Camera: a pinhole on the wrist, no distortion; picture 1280 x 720 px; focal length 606.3 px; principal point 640.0 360.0 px. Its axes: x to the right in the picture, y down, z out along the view. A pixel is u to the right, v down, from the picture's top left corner.
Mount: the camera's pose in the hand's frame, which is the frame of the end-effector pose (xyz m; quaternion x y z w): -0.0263 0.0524 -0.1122 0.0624 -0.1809 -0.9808 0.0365
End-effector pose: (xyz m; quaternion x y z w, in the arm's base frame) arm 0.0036 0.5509 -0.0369 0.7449 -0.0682 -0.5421 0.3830
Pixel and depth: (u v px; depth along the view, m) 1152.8 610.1 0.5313
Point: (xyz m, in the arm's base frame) -0.5658 0.6280 0.3112
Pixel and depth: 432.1 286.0 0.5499
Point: -0.1998 0.0858 0.0637
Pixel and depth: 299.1 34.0 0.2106
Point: 0.0552 0.3248 0.0702
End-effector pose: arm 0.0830 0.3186 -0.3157 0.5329 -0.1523 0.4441 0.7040
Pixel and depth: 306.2 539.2 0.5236
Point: 0.2179 0.0061 0.0693
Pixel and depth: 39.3 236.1 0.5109
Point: 0.1085 0.1824 0.3372
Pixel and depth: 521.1 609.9 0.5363
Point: 0.1802 -0.0937 -0.0941
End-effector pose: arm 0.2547 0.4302 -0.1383 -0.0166 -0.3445 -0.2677 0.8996
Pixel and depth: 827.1 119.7 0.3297
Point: 0.1999 0.7827 -0.1039
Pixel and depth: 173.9 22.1 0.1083
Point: 0.3696 0.5391 -0.1089
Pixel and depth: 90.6 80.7 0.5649
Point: 0.5352 0.7897 0.4759
